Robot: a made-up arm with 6 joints.
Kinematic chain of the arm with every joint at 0, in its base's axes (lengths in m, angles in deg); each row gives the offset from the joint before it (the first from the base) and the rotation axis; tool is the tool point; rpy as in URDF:
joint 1: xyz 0 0 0.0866 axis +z
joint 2: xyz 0 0 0 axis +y
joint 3: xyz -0.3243 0 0.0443 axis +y
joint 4: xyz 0.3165 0 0.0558 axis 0.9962 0 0.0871
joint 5: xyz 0 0 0 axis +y
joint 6: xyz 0.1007 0 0.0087 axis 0.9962 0 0.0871
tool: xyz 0 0 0 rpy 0 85 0
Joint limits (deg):
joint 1: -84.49..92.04
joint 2: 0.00..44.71
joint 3: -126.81..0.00
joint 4: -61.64..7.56
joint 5: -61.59..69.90
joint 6: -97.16..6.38
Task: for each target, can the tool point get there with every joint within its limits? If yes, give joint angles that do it. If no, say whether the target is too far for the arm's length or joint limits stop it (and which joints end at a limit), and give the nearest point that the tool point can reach.
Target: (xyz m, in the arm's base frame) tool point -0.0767 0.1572 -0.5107
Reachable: no: joint limits stop it (at a limit: joint 1, joint 2, joint 3, joint 4) | nearest point -0.0118 0.0784 0.0635 | short by 0.583 m
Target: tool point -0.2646 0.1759 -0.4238
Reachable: no: joint limits stop it (at a limit: joint 1, joint 2, joint 3, joint 4) | nearest point -0.0116 0.0813 0.0639 | short by 0.558 m
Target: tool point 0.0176 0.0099 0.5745
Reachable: yes | joints 52.57 26.36 -66.09 -27.07 9.91 -61.05
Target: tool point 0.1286 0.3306 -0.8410
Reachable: no: too far | nearest point 0.0337 0.0866 0.0661 | short by 0.944 m
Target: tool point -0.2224 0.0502 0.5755
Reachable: yes | joints -21.91 13.46 -93.57 -25.56 56.56 -71.92
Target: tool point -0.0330 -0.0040 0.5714
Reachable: yes | joints 24.52 22.12 -56.14 -9.07 -39.38 -53.22
